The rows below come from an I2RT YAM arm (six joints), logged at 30 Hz.
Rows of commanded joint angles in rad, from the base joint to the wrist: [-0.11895 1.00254 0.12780 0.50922 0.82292 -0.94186]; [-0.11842 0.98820 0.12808 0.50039 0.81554 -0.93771]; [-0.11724 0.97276 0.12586 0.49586 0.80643 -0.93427]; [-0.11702 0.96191 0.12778 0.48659 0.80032 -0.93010]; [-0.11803 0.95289 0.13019 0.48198 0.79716 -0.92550]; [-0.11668 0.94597 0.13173 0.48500 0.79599 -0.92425]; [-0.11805 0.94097 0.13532 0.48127 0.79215 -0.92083]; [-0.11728 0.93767 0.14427 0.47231 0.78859 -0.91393]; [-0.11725 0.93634 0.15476 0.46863 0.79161 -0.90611]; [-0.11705 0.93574 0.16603 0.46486 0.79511 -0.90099]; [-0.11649 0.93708 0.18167 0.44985 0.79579 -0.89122]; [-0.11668 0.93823 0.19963 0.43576 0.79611 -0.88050]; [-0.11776 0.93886 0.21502 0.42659 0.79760 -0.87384]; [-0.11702 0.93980 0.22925 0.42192 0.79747 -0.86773]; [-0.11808 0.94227 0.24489 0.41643 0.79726 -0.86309]
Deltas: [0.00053 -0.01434 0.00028 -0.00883 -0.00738 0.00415]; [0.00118 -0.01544 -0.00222 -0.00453 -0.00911 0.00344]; [0.00022 -0.01085 0.00192 -0.00927 -0.00611 0.00417]; [-0.00101 -0.00902 0.00241 -0.00461 -0.00316 0.00460]; [0.00135 -0.00692 0.00154 0.00302 -0.00117 0.00125]; [-0.00137 -0.00500 0.00359 -0.00373 -0.00384 0.00342]; [0.00077 -0.00330 0.00895 -0.00896 -0.00356 0.00690]; [0.00003 -0.00133 0.01049 -0.00368 0.00302 0.00782]; [0.00020 -0.00060 0.01127 -0.00377 0.00350 0.00512]; [0.00056 0.00134 0.01564 -0.01501 0.00068 0.00977]; [-0.00019 0.00115 0.01796 -0.01409 0.00032 0.01072]; [-0.00108 0.00063 0.01539 -0.00917 0.00149 0.00666]; [0.00074 0.00094 0.01423 -0.00467 -0.00013 0.00611]; [-0.00106 0.00247 0.01564 -0.00549 -0.00021 0.00464]
